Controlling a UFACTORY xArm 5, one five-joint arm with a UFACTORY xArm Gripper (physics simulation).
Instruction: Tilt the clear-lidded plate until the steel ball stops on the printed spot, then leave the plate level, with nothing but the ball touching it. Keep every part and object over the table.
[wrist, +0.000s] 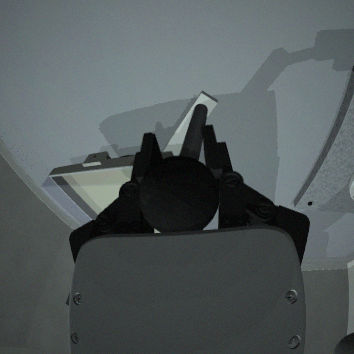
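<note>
The clear-lidded plate (120, 162) shows at the left, a shallow cream-floored tray with a grey wall, partly hidden by my gripper. A dark rod (194, 130) with a large round black knob (180, 195) rises toward the camera beside it, over a pale bar (185, 125) that sticks out to the upper right. My gripper (180, 143) is shut on the black knobbed handle, with one finger on each side. The steel ball and the printed spot do not show. I cannot tell whether the plate is level.
The pale table (165, 45) has a curved edge at the lower left, near the plate. A speckled grey curved piece (332, 160) is at the right. Shadows of the arm and gripper fall across the table behind the bar. Darker floor shows beyond the edge.
</note>
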